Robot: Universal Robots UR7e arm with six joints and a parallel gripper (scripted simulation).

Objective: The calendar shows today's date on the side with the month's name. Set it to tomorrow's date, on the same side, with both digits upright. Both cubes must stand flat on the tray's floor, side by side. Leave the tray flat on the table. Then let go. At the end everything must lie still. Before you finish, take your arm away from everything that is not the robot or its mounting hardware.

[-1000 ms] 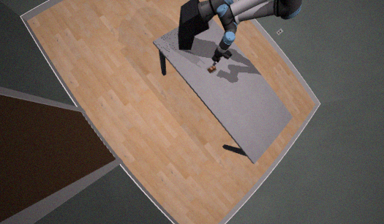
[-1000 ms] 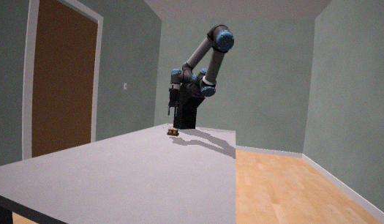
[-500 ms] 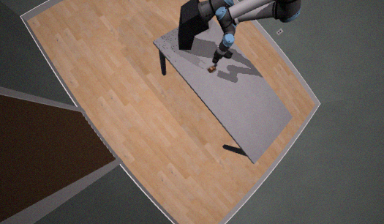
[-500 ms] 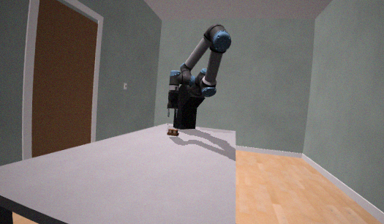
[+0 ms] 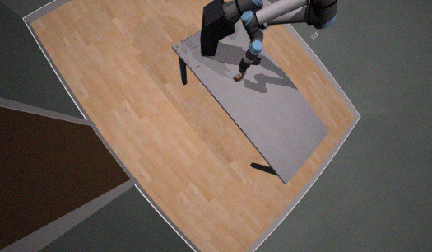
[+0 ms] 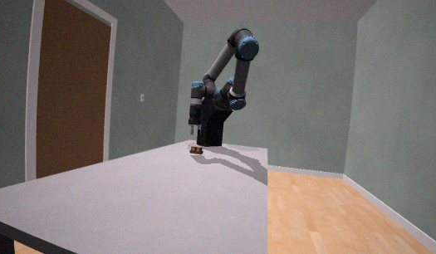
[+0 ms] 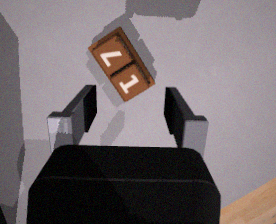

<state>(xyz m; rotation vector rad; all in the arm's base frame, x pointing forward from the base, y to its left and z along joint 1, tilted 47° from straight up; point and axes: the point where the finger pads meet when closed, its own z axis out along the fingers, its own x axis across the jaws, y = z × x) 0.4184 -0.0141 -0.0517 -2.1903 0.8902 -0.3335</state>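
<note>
My hand is 11 cm above the brown wooden cube and 1 cm past it. The rest, counted from my hand: calendar tray 13 cm below, 1 cm to the left, 1 cm behind.
</note>
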